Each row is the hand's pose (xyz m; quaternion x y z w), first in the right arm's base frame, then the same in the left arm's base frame.
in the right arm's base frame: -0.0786 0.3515 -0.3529 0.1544 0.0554 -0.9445 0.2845
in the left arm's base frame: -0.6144 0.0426 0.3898 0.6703 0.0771 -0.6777 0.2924
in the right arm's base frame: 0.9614 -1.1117 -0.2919 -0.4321 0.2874 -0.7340 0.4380
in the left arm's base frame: 0.2164 -1.4332 0.9881 0.0870 0.1175 -0.7585 0.6350
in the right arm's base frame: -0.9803 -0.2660 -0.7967 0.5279 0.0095 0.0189 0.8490
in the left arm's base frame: -0.4647 -0.2867 -0.7329 0.5818 -0.4086 0.3427 0.6140
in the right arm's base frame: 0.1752 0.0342 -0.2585 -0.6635 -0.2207 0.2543 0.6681
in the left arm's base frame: -0.4904 -0.3094 0.5763 -0.5507 -0.6172 -0.1366 0.5451
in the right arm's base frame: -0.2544 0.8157 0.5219 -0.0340 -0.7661 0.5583 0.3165
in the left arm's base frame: -1.5672 0.1735 0.6843 0.2184 0.9051 -0.3261 0.1637
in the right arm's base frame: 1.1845 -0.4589 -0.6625 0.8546 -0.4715 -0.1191 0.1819
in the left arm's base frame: 0.4439 -0.7143 1.1993 -0.8328 0.4158 -0.2730 0.2429
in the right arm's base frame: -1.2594 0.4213 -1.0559 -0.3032 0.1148 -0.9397 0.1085
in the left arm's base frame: -0.5659 0.4705 -0.9170 0.2521 0.1910 -0.9124 0.2596
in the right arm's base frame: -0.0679 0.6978 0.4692 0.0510 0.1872 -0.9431 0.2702
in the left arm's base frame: -1.4055 0.0659 0.8015 0.5733 0.1878 -0.7076 0.3680
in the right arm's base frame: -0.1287 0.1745 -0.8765 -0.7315 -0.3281 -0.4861 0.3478
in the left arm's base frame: -0.1423 0.0722 0.0996 -0.2719 -0.4091 -0.8255 0.2781
